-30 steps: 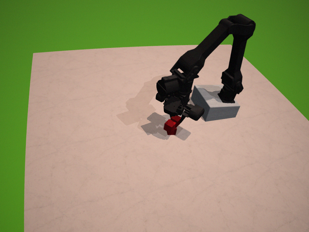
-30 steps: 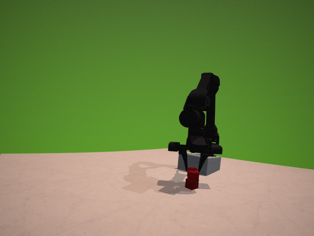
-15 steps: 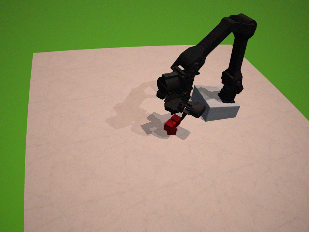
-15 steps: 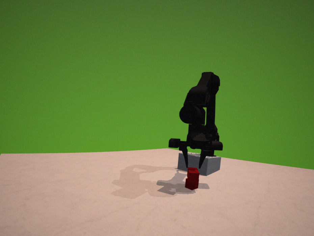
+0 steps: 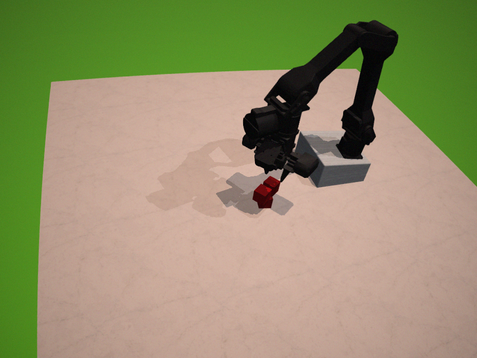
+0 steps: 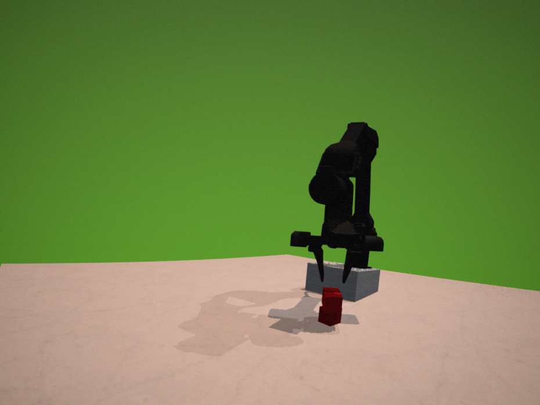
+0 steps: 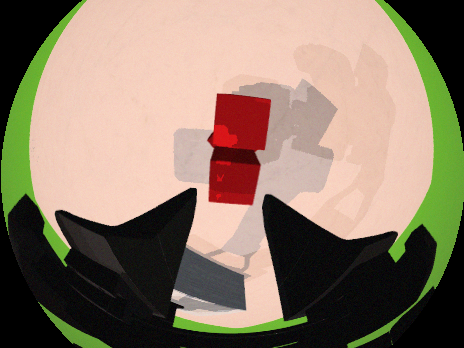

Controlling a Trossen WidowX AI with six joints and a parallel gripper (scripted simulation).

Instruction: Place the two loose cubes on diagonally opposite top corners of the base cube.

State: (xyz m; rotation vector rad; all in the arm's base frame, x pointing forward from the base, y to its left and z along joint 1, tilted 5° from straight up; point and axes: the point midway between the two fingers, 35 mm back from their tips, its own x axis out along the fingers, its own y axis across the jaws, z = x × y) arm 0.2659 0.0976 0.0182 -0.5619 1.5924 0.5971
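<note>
The cube lies 3 cm ahead of my gripper tip, 3 cm to the left of it and 3 cm below it.
</note>
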